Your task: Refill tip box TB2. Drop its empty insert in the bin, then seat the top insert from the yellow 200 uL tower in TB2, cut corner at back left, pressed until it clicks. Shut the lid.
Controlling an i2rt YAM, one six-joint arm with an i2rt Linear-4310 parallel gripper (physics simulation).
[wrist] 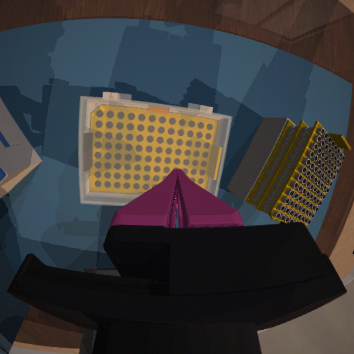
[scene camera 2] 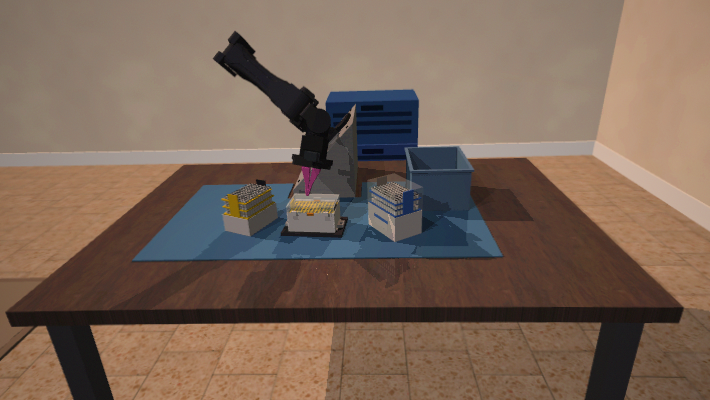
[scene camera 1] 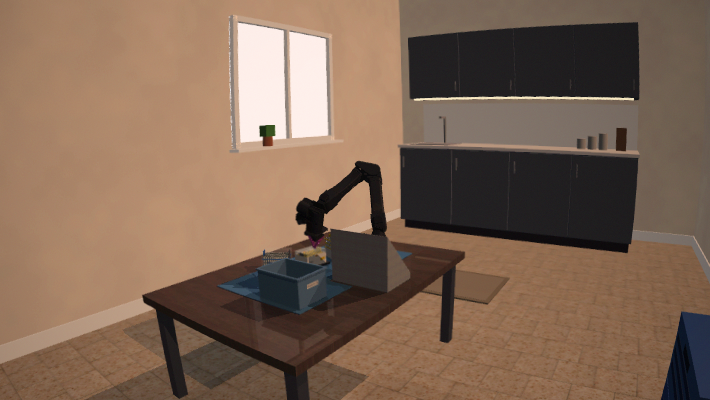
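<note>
TB2 [scene camera 1: 310, 257] [scene camera 2: 312, 225] [wrist: 85, 172] is a white box with an orange front latch. A yellow insert [scene camera 2: 312, 206] [wrist: 150, 145] lies in it; its cut corner is at the top left in the wrist view. A clear lid appears to lie over it; whether it is fully down I cannot tell. My gripper [scene camera 1: 315, 246] [scene camera 2: 307, 194] [wrist: 176, 175] is shut and empty, its magenta tips at or just above the lid's edge on the robot's side. The yellow tower [scene camera 2: 250, 202] [wrist: 300, 170] stands beside TB2 with stacked inserts. The blue-grey bin [scene camera 1: 290, 290] [scene camera 2: 440, 187] stands behind the blue tower; its floor is hidden.
A blue-racked tower [scene camera 1: 276, 257] [scene camera 2: 395, 212] [wrist: 15, 150] with a clear cover stands on TB2's other side. A grey slanted panel [scene camera 1: 359, 260] [scene camera 2: 342, 167] rises behind TB2. A black base [scene camera 2: 345, 225] is under TB2, on the blue mat [scene camera 2: 175, 240] [wrist: 165, 60].
</note>
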